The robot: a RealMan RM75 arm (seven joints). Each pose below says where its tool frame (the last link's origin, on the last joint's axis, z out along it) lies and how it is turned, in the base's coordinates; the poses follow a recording.
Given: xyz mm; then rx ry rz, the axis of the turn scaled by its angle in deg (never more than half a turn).
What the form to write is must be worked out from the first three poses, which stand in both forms.
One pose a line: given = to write
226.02, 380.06, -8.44, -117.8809, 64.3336, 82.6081 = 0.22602, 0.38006, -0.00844, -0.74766, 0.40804, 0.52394, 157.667
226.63, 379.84, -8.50, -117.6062, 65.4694, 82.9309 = 0.22663, 0.37984, -0.00850, -0.74388, 0.41411, 0.52455, 158.098
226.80, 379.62, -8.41, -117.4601, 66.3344, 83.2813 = 0.22680, 0.37962, -0.00841, -0.74092, 0.41842, 0.52532, 158.534
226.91, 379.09, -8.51, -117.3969, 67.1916, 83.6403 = 0.22691, 0.37909, -0.00851, -0.73818, 0.42249, 0.52592, 159.036
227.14, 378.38, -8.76, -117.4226, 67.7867, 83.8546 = 0.22714, 0.37838, -0.00876, -0.73656, 0.42521, 0.52600, 159.420
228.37, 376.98, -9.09, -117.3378, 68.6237, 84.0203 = 0.22837, 0.37698, -0.00909, -0.73427, 0.42943, 0.52578, 159.802
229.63, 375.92, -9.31, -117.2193, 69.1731, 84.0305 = 0.22963, 0.37592, -0.00931, -0.73282, 0.43245, 0.52533, 159.958
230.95, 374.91, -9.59, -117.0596, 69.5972, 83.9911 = 0.23095, 0.37491, -0.00959, -0.73160, 0.43497, 0.52493, 160.004
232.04, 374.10, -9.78, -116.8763, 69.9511, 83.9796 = 0.23204, 0.37410, -0.00978, -0.73039, 0.43714, 0.52481, 160.018
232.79, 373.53, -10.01, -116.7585, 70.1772, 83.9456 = 0.23279, 0.37353, -0.01001, -0.72968, 0.43857, 0.52462, 160.013
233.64, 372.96, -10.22, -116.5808, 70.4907, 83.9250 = 0.23364, 0.37296, -0.01022, -0.72858, 0.44054, 0.52450, 160.011
